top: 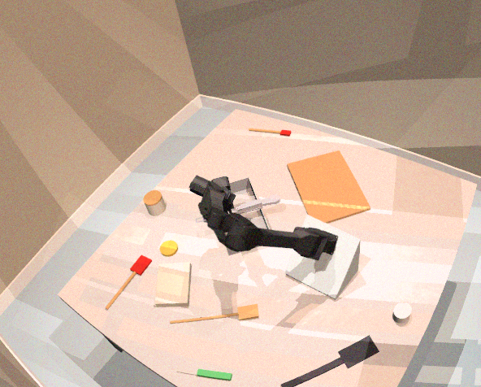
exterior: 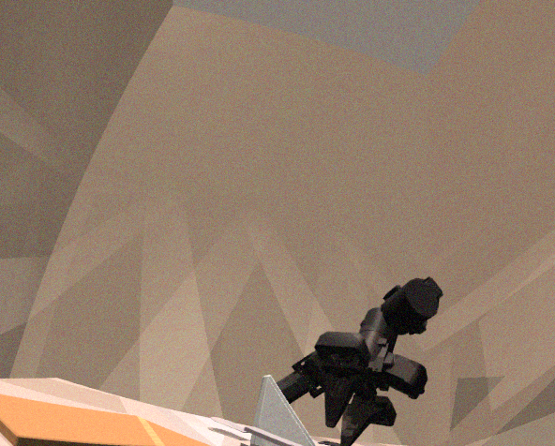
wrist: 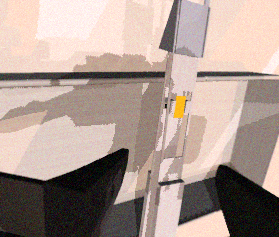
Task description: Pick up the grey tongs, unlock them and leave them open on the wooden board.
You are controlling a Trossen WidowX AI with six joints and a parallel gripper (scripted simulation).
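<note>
The yellow lock piece is 30 mm below my gripper tip and 30 mm ahead of it. Also, from my gripper tip: wooden block 320 mm to the left, 80 mm below, 10 mm ahead; orange disc 200 mm to the left, 150 mm ahead, 90 mm below; grey roasting tin 70 mm below, 50 mm to the right.
</note>
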